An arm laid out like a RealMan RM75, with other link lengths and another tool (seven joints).
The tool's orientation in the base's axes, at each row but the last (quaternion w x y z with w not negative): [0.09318, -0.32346, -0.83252, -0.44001]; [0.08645, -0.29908, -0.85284, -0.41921]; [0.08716, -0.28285, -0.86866, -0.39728]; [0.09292, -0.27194, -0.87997, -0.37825]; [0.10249, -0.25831, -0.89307, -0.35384]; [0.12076, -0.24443, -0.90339, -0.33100]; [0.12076, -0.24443, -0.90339, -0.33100]
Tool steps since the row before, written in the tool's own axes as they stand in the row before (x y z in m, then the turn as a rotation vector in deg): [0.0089, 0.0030, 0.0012, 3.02, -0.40, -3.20]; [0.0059, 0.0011, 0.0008, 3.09, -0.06, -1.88]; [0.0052, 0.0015, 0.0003, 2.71, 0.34, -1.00]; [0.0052, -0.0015, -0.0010, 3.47, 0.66, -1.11]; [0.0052, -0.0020, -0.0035, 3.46, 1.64, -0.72]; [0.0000, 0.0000, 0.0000, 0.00, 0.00, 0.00]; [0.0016, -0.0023, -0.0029, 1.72, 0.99, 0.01]
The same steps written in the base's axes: [-0.0049, 0.0062, 0.0052, -3.00, -1.32, 2.96]; [-0.0040, 0.0037, 0.0026, -2.72, -0.12, 2.38]; [-0.0034, 0.0032, 0.0027, -2.12, 0.58, 1.91]; [-0.0052, 0.0006, 0.0017, -2.58, 1.00, 2.46]; [-0.0055, -0.0016, 0.0033, -2.05, 1.86, 2.74]; [0.0000, 0.0000, 0.0000, 0.00, 0.00, 0.00]; [-0.0024, -0.0028, 0.0015, -0.95, 1.28, 1.18]
